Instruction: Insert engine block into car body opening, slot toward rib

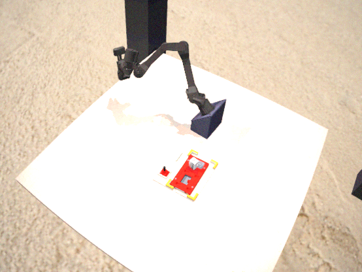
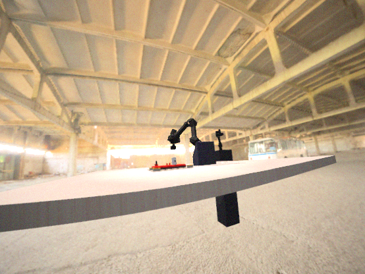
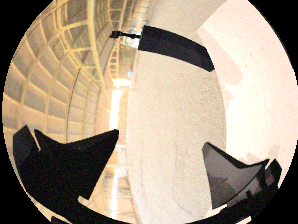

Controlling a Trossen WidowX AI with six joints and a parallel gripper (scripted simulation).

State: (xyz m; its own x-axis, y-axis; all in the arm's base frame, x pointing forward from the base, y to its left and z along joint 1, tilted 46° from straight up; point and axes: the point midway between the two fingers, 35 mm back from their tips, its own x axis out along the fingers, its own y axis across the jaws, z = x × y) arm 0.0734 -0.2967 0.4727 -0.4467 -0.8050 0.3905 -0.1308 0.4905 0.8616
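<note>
My gripper tip is 670 mm to the right of the grey engine block, 200 mm short of it and 190 mm above it.
</note>
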